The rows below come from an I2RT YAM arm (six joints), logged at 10 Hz.
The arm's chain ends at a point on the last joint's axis. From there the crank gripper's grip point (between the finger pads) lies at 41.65 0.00 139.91 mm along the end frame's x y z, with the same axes.
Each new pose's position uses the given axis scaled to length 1; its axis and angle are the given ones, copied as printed.
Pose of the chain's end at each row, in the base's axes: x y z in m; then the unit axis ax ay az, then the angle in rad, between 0 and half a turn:
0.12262 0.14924 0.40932 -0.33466 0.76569 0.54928 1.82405
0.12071 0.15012 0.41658 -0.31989 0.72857 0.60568 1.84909
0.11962 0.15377 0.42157 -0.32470 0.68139 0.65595 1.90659
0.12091 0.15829 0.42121 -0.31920 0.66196 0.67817 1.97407
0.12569 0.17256 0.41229 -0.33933 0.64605 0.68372 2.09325
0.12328 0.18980 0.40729 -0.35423 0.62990 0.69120 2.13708
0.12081 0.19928 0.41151 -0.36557 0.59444 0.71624 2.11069
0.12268 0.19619 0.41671 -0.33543 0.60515 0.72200 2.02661
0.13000 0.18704 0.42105 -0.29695 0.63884 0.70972 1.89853
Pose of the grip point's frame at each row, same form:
0.18957 0.27696 0.38661 -0.33466 0.76569 0.54928 1.82405
0.17816 0.28374 0.40411 -0.31989 0.72857 0.60568 1.84909
0.16212 0.29335 0.41691 -0.32470 0.68139 0.65595 1.90659
0.15349 0.30055 0.41799 -0.31920 0.66196 0.67817 1.97407
0.14177 0.31733 0.40271 -0.33933 0.64605 0.68372 2.09325
0.13070 0.33523 0.39712 -0.35423 0.62990 0.69120 2.13708
0.12370 0.34523 0.41051 -0.36557 0.59444 0.71624 2.11069
0.13832 0.34119 0.42300 -0.33543 0.60515 0.72200 2.02661
0.16709 0.32777 0.43238 -0.29695 0.63884 0.70972 1.89853

